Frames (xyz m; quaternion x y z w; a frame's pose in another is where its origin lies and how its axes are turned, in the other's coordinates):
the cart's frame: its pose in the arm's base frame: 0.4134 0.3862 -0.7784 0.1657 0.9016 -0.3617 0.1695
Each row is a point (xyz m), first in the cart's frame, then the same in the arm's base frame.
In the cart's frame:
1: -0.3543 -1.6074 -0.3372
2: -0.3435 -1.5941 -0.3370
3: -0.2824 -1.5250 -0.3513
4: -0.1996 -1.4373 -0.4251
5: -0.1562 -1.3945 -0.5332
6: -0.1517 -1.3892 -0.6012
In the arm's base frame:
1: -0.0122 -0.5358 0.5601
2: -0.0162 -0.5250 0.5475
3: -0.0439 -0.4569 0.4900
4: -0.0942 -0.3301 0.4528
5: -0.1347 -0.2166 0.4824
6: -0.1491 -0.1640 0.5236

